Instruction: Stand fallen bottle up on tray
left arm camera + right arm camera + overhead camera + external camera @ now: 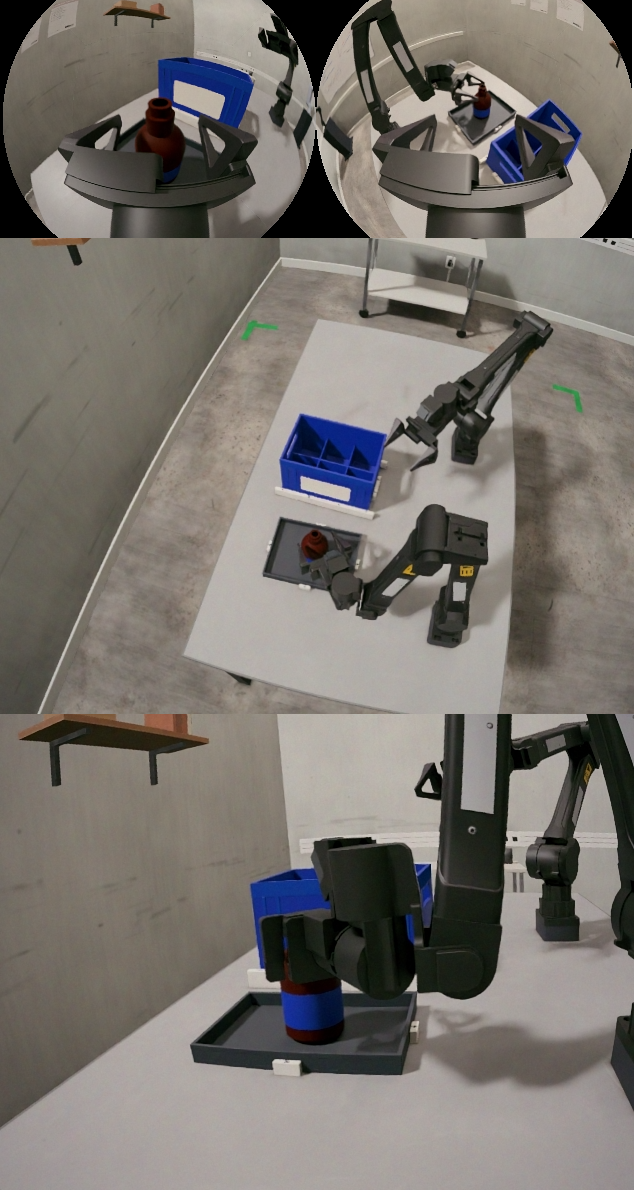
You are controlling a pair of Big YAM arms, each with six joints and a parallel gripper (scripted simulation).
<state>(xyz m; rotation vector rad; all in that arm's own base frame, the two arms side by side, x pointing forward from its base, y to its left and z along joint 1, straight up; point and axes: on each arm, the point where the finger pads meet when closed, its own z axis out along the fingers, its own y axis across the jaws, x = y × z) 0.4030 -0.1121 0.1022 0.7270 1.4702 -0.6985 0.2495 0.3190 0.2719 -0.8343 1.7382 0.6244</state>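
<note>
Right now my left hand is 10 mm short of the bottle, 10 mm to the left of it and 60 mm above it. Round my left hand: tray (10 mm ahead, 10 mm to the right, 130 mm below); then blue crate (20 mm ahead, 290 mm to the right, 60 mm below).
</note>
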